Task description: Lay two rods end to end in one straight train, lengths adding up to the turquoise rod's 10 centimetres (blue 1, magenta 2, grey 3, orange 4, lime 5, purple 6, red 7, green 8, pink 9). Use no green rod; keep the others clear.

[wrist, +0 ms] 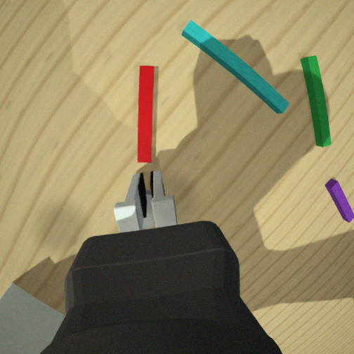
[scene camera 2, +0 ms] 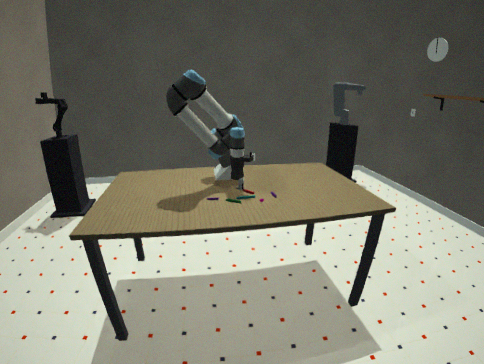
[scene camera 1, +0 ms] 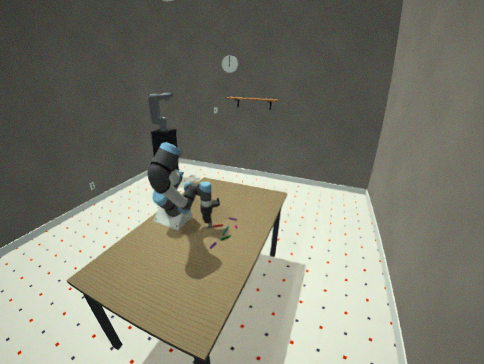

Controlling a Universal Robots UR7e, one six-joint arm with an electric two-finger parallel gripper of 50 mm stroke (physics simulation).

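Places are measured from the arm's base along level axes (x ahead, y left, z up), in millimetres.
Where they show: gripper, fingertip midpoint: (scene camera 2: 240,189) (scene camera 1: 210,227); arm's base, link origin: (scene camera 1: 175,206).
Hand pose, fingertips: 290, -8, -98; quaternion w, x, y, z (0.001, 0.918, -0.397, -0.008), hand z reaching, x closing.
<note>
Things, the pixels of their top centre, and the offset from my fingertips, as dx, dy, dz.
- red rod, top centre: (scene camera 2: 248,190) (scene camera 1: 217,225) +43, +33, +5
- turquoise rod, top centre: (scene camera 2: 245,196) (scene camera 1: 225,230) +115, -1, +5
- green rod, top centre: (scene camera 2: 233,199) (scene camera 1: 225,237) +146, -76, +5
- small magenta rod, top centre: (scene camera 2: 261,199) (scene camera 1: 236,226) +169, +68, +5
My gripper (scene camera 1: 210,226) (scene camera 2: 240,188) (wrist: 148,185) points down, low over the table, its fingers nearly closed. They are shut on a small, mostly hidden thing, which looks like the grey rod; whether it touches the table I cannot tell. The red rod (scene camera 1: 217,225) (scene camera 2: 248,191) (wrist: 145,115) lies flat just beyond the fingertips in the wrist view, its near end close to them and roughly in line with them. The turquoise rod (scene camera 1: 225,230) (scene camera 2: 246,197) (wrist: 235,67) lies slanted, apart from the red rod.
A green rod (scene camera 1: 226,237) (scene camera 2: 233,201) (wrist: 316,102) lies beside the turquoise rod. One purple rod (scene camera 1: 213,245) (scene camera 2: 213,199) (wrist: 340,201) lies past the green one. Another purple rod (scene camera 1: 233,218) (scene camera 2: 273,194) and a small magenta rod (scene camera 1: 236,227) (scene camera 2: 261,200) lie on the other side.
</note>
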